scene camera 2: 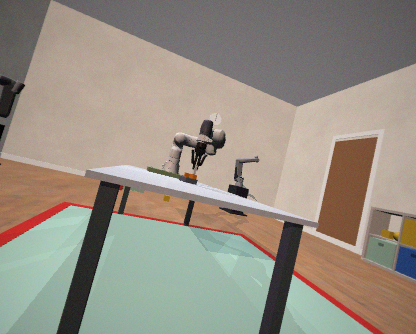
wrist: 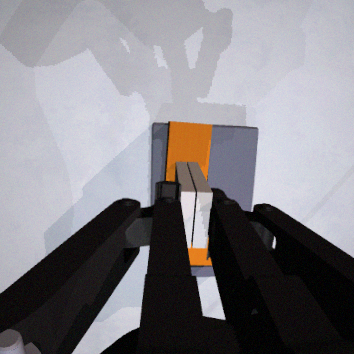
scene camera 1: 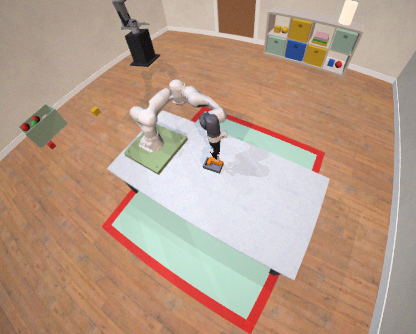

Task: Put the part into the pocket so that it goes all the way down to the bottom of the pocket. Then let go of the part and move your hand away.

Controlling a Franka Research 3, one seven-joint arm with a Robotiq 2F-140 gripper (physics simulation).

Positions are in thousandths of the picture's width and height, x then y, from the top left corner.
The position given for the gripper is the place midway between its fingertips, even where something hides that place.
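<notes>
An orange L-shaped block (wrist: 527, 400) still rests on a grey pocket block (wrist: 657, 439), and the gripper (wrist: 521, 513) grips the orange L-shaped block.
</notes>
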